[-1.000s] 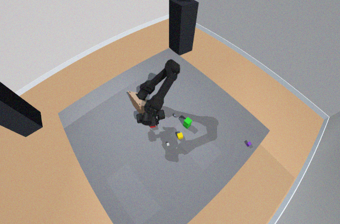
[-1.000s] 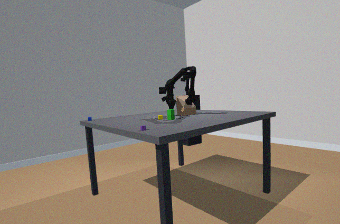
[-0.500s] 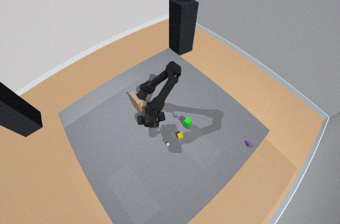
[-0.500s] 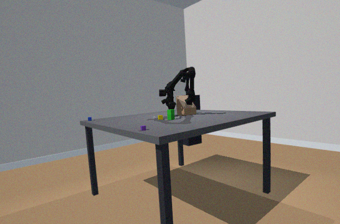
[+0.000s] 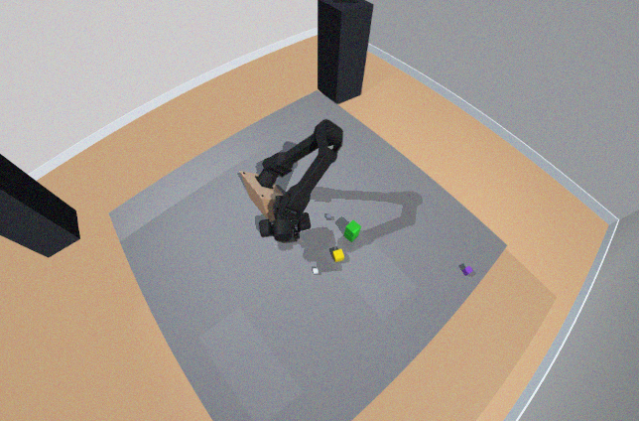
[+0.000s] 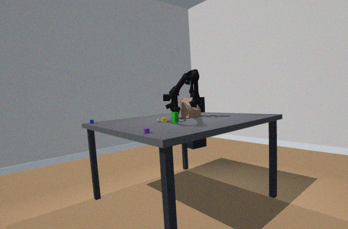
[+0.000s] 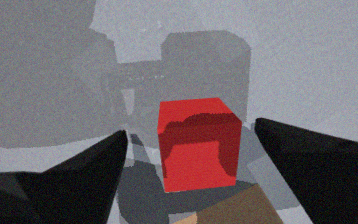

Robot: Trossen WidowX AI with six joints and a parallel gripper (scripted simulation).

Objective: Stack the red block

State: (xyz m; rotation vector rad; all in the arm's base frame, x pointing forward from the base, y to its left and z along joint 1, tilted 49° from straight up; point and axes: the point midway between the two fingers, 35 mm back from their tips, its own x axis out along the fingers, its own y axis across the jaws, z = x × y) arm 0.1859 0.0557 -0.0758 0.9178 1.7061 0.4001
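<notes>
The red block is 1 cm above my gripper tip. Round my gripper tip: yellow block: 19 cm ahead, 12 cm to the left, 1 cm above; then purple block: 54 cm ahead, 50 cm to the left; then small white block: 19 cm ahead, 1 cm to the left.
</notes>
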